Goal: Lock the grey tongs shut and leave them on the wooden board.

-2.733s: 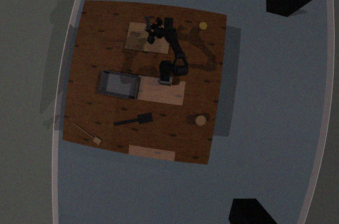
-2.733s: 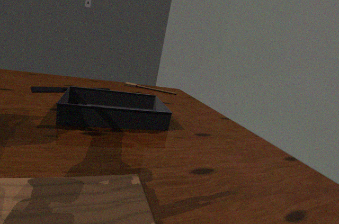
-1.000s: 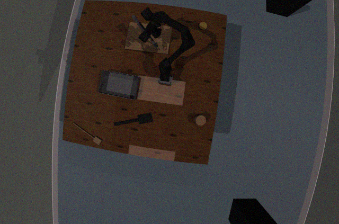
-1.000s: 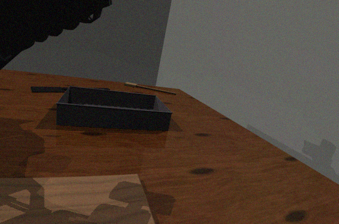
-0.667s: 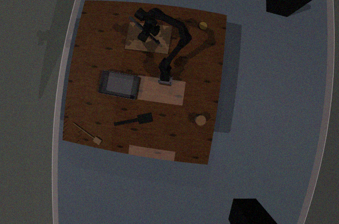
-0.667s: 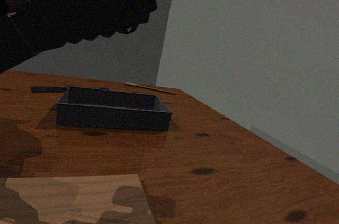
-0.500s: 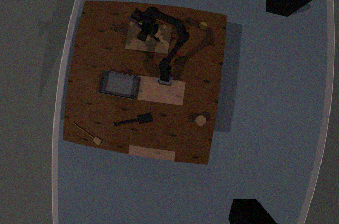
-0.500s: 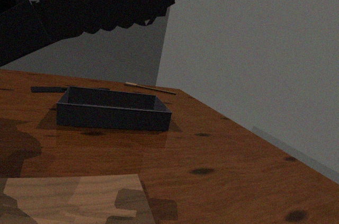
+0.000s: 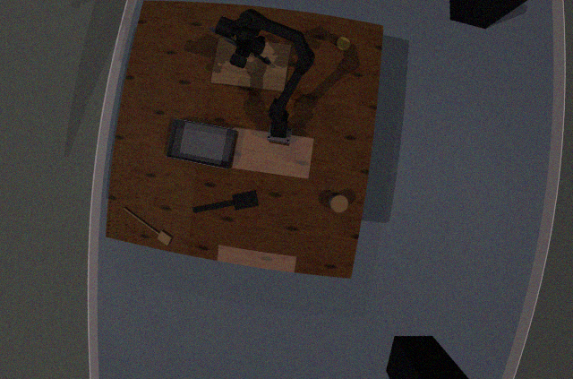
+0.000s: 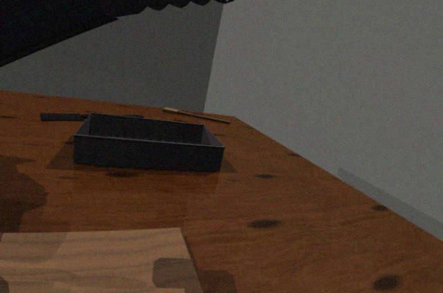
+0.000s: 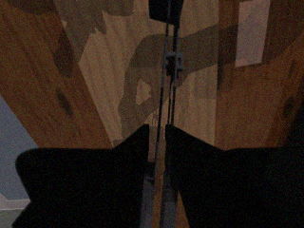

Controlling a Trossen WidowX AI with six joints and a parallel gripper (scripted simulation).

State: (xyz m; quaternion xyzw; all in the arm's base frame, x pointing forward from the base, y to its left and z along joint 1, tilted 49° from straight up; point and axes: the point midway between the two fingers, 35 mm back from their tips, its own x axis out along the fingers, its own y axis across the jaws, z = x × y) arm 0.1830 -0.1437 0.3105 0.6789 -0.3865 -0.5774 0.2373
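The light wooden board is 150 mm below my gripper tip. The rest, counted from my gripper tip: black spatula 680 mm to the left, 150 mm below, 20 mm ahead; then small yellow cylinder 440 mm behind, 160 mm to the right, 150 mm below; then grey roasting tin 410 mm to the left, 180 mm ahead, 130 mm below.
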